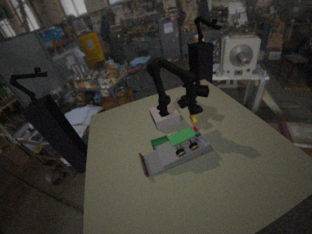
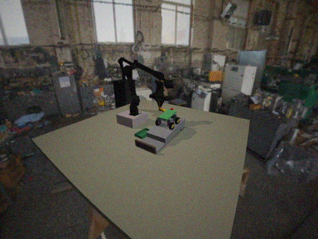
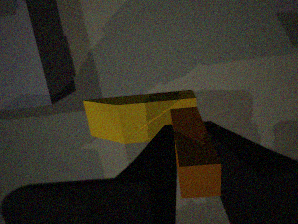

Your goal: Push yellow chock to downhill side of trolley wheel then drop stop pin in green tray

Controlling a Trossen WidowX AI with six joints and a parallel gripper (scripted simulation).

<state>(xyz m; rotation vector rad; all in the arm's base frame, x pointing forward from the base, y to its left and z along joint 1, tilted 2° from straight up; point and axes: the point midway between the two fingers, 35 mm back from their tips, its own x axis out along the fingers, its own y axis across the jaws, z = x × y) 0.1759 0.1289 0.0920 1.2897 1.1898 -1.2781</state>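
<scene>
Right now the trolley is 150 mm ahead of my gripper tip, 150 mm to the right of it and 20 mm below it. Also, from my gripper tip: red-headed stop pin 140 mm ahead, 60 mm to the right, 10 mm below; grey ramp 150 mm ahead, 160 mm to the right, 90 mm below; yellow chock 20 mm ahead, 10 mm below.
</scene>
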